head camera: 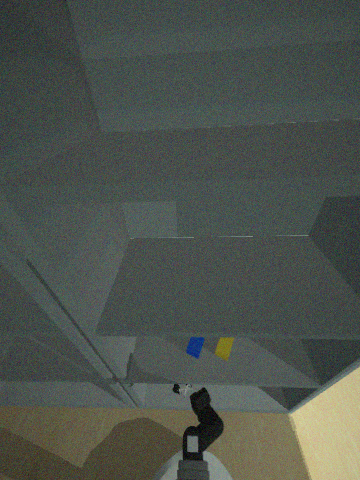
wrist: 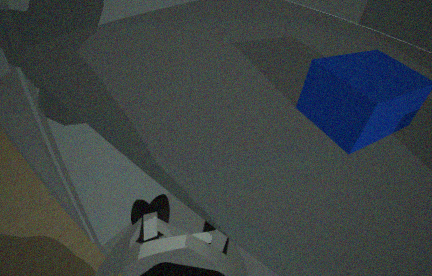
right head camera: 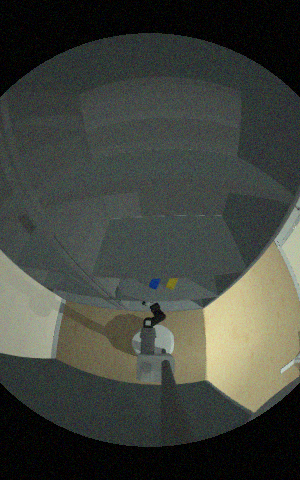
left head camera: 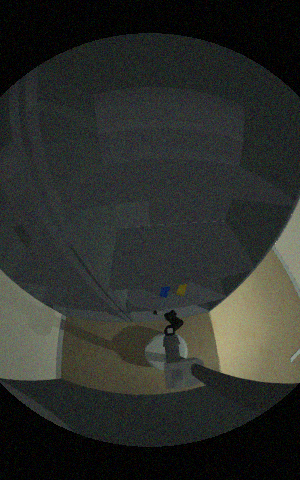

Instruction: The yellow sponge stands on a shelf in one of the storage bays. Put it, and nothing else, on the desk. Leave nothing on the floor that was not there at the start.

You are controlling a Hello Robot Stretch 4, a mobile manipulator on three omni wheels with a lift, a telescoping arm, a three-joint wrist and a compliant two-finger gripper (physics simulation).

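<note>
The yellow sponge rests on a low grey shelf, to the right of a blue block. It does not show in the wrist view. My gripper is low at the shelf's front edge, left of the sponge in the head view. In the wrist view one fingertip shows in full; the other is mostly hidden by the shelf board. The visible finger stands spread, and no object shows between the fingers. The desk cannot be made out.
The blue block stands close beside the sponge. Another shelf board lies above them. An upright divider is at the left. Floor extends right of the unit. A white bar shows at the far right.
</note>
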